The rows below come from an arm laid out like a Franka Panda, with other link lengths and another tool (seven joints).
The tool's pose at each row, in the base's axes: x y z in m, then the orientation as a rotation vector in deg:
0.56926 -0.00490 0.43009 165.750 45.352 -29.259
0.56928 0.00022 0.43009 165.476 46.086 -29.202
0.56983 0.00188 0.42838 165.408 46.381 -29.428
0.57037 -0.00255 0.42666 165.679 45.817 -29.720
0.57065 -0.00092 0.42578 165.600 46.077 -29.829
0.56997 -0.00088 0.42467 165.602 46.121 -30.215
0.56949 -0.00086 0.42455 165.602 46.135 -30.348
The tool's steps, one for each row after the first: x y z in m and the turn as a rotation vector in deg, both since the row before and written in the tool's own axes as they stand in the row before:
0.00246 -0.00439 -0.00093 -0.171 0.010 -0.490
0.00183 -0.00115 0.00114 0.052 -0.125 -0.211
-0.00113 0.00406 0.00227 0.267 -0.129 0.363
0.00132 -0.00126 0.00045 -0.002 -0.065 -0.181
-0.00014 -0.00039 0.00124 0.135 -0.218 -0.052
-0.00033 -0.00027 0.00025 0.046 -0.075 -0.017

